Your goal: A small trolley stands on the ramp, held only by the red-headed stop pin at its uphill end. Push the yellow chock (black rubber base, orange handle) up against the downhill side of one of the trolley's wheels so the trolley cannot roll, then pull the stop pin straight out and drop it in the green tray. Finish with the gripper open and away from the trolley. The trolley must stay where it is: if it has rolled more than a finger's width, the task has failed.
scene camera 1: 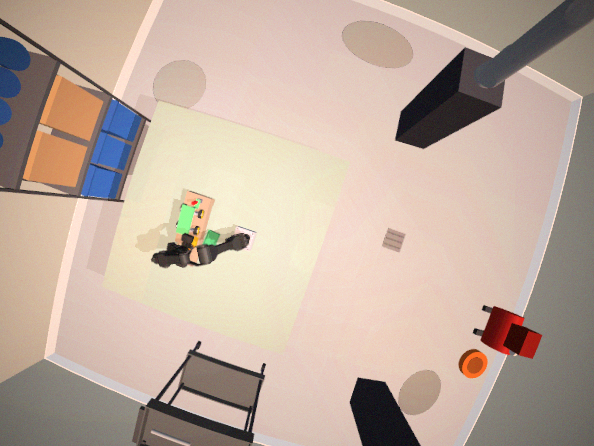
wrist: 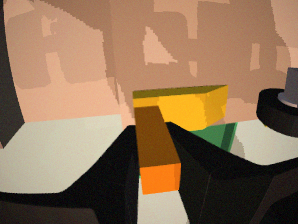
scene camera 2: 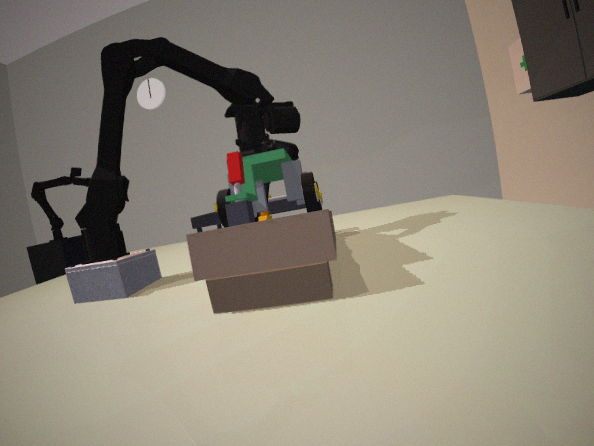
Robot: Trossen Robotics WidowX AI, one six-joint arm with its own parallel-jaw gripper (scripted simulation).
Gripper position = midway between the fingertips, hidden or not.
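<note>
The gripper (scene camera 2: 263,210), visible in the wrist view as the gripper (wrist: 149,131) too, is holding a yellow chock (wrist: 197,107). A tan ramp (scene camera 2: 308,238) is part of the scene; scene camera 1 also shows the ramp (scene camera 1: 207,203), and the wrist view has the ramp (wrist: 245,52) as well.
</note>
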